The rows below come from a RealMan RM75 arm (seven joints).
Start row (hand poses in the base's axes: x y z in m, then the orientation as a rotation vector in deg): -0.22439, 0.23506, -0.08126, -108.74, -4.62, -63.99
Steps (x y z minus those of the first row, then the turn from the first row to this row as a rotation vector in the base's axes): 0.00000, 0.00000, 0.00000, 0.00, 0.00, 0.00; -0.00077, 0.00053, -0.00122, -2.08, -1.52, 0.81; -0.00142, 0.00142, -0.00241, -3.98, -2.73, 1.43; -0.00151, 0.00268, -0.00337, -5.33, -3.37, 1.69; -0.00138, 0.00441, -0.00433, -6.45, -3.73, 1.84; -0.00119, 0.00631, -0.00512, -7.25, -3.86, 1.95; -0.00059, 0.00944, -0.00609, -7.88, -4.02, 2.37; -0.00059, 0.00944, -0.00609, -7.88, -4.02, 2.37; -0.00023, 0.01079, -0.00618, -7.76, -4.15, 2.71; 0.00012, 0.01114, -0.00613, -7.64, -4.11, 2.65; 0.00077, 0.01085, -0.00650, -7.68, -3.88, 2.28; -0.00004, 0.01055, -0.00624, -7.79, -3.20, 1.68; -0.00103, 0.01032, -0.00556, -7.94, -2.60, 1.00; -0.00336, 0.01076, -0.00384, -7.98, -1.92, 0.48; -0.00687, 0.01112, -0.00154, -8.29, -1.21, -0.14; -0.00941, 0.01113, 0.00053, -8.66, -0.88, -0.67; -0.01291, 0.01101, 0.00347, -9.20, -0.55, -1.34; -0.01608, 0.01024, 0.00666, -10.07, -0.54, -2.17; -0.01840, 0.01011, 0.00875, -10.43, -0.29, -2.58; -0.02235, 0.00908, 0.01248, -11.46, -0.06, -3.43; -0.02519, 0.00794, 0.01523, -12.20, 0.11, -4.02
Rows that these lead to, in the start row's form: -0.22439, 0.23506, -0.08126, -108.74, -4.62, -63.99; -0.22516, 0.23559, -0.08248, -109.55, -7.44, -65.21; -0.22581, 0.23648, -0.08367, -110.38, -9.82, -66.22; -0.22590, 0.23774, -0.08463, -111.13, -11.23, -66.85; -0.22577, 0.23947, -0.08559, -111.86, -12.24, -67.25; -0.22558, 0.24137, -0.08638, -112.45, -12.91, -67.41; -0.22498, 0.24450, -0.08735, -112.79, -13.78, -67.36; -0.22498, 0.24450, -0.08735, -112.79, -13.78, -67.36; -0.22462, 0.24585, -0.08744, -112.52, -14.10, -67.23; -0.22427, 0.24620, -0.08739, -112.46, -13.94, -67.21; -0.22362, 0.24591, -0.08776, -112.72, -13.49, -67.26; -0.22443, 0.24561, -0.08750, -113.37, -12.60, -67.04; -0.22542, 0.24538, -0.08682, -114.02, -11.71, -66.95; -0.22775, 0.24582, -0.08510, -114.58, -10.85, -66.66; -0.23126, 0.24618, -0.08280, -115.41, -10.04, -66.44; -0.23380, 0.24619, -0.08073, -116.06, -9.56, -66.54; -0.23730, 0.24607, -0.07779, -116.88, -9.05, -66.75; -0.24047, 0.24530, -0.07460, -117.86, -8.77, -67.43; -0.24279, 0.24517, -0.07251, -118.42, -8.45, -67.51; -0.24674, 0.24414, -0.06878, -119.67, -8.11, -68.01; -0.24958, 0.24300, -0.06603, -120.56, -7.88, -68.34
